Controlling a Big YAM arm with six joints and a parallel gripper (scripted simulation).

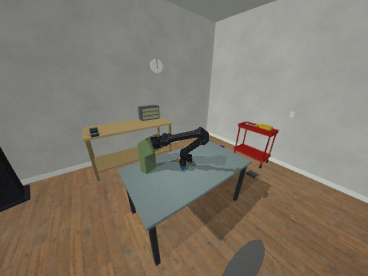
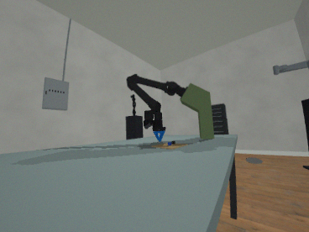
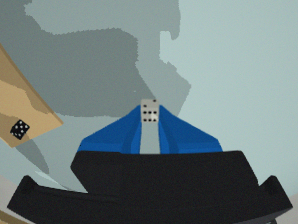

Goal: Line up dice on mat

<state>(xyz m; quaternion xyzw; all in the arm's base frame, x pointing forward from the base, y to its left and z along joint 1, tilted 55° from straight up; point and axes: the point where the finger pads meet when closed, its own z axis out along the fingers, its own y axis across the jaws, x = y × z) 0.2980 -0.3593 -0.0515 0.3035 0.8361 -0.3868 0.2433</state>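
My hand is right at the white die. From my hand the other things lie so: blue die 15 cm ahead, 12 cm to the left; then black die 13 cm to the left, 10 cm ahead; then tan mat 15 cm ahead, 12 cm to the left, 1 cm below.
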